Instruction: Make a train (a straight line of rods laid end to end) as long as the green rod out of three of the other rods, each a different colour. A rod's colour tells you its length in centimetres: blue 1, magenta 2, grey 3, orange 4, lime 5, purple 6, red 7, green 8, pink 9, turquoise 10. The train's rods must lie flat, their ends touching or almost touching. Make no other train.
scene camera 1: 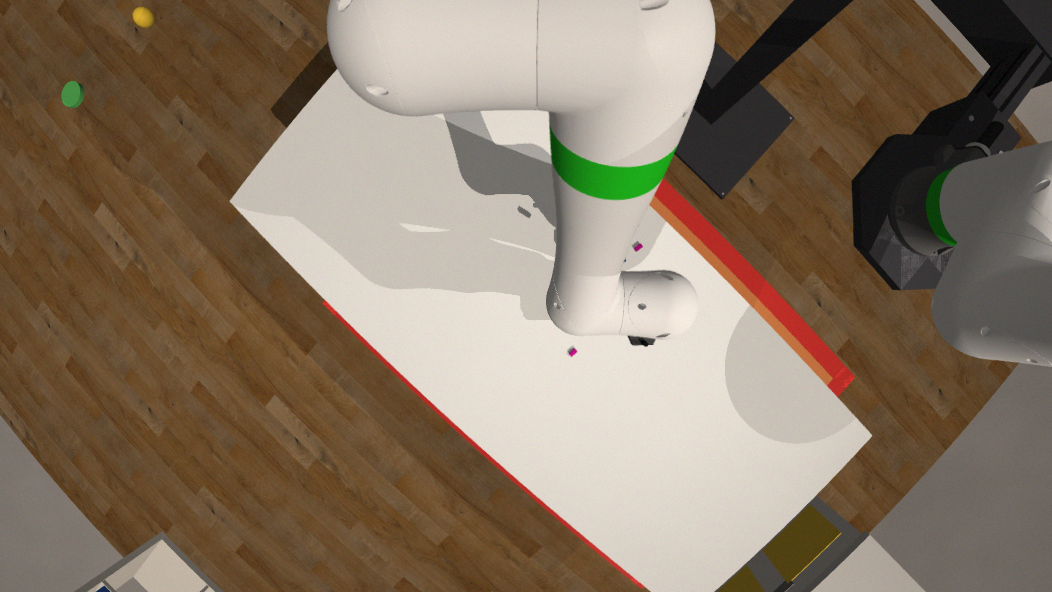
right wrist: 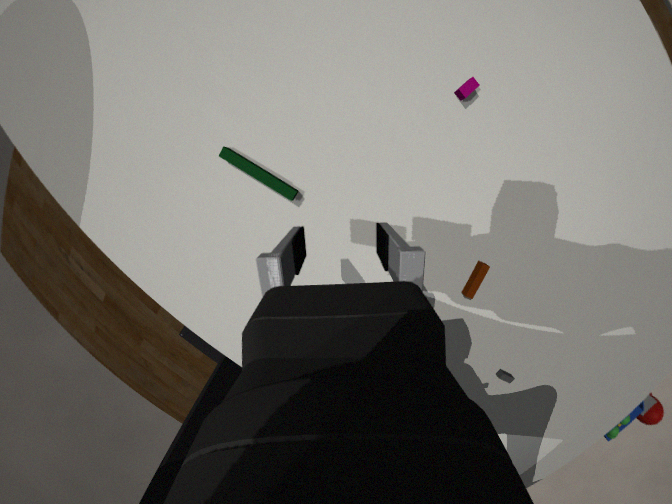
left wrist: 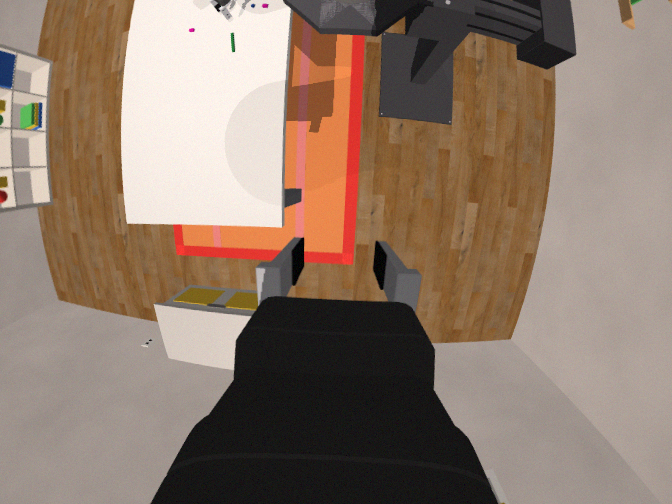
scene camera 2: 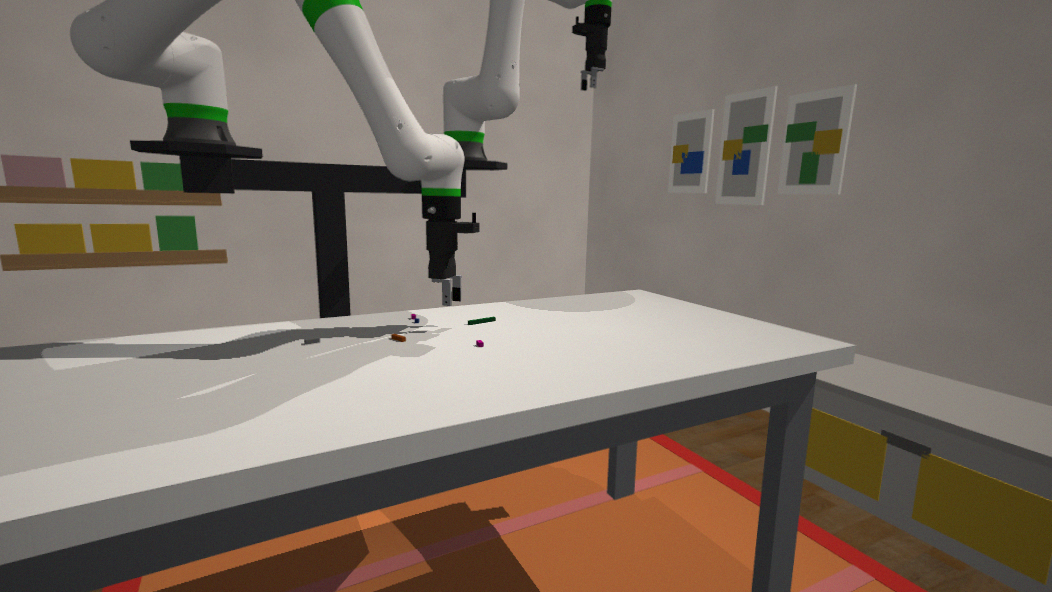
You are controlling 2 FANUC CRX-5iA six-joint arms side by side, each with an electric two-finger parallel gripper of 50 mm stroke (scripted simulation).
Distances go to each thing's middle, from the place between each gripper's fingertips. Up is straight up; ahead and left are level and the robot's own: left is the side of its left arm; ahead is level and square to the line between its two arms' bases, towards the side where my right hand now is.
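Relative to the green rod (right wrist: 229, 155), my right hand (scene camera 2: 452, 303) is 90 mm to the right of it, 10 mm past it and 70 mm above it.
The green rod is 630 mm to the right of my left hand (scene camera 2: 588, 88), 380 mm ahead of it and 710 mm below it.
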